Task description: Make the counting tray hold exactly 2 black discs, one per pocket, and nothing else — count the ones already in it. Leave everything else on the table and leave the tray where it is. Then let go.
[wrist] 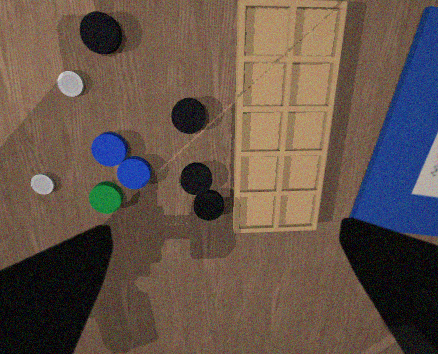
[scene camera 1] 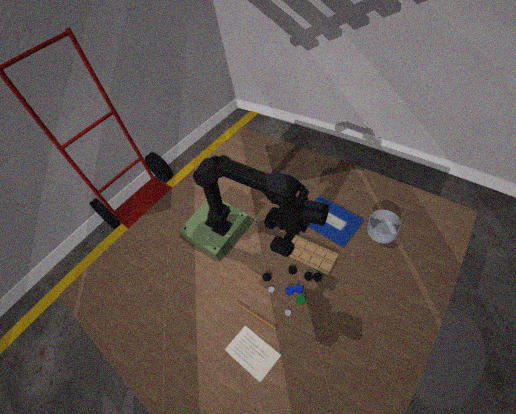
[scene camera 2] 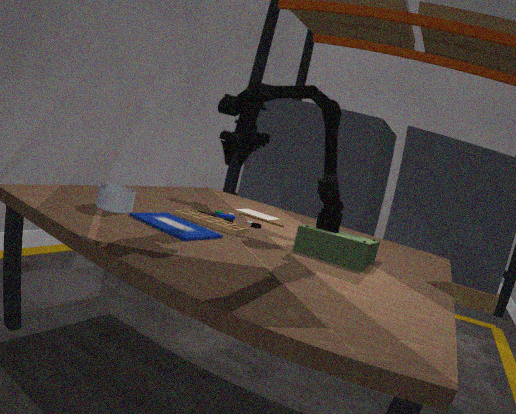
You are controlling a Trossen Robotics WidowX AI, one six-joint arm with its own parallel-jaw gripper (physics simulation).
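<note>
The wooden counting tray lies flat with two columns of square pockets. In the wrist view every pocket shows bare wood, with no disc in it. Several black discs lie on the table left of the tray in that view: one black disc far up left, another black disc nearer the tray, and a black disc touching or nearly touching a black disc by the tray's lower left corner. My gripper is open and empty, high above the table, its fingertips straddling the tray's lower end in the wrist view.
Two blue discs, a green disc and two white discs lie beyond the black ones. A blue panel lies beside the tray. A clear round container, a thin stick and a paper are on the table.
</note>
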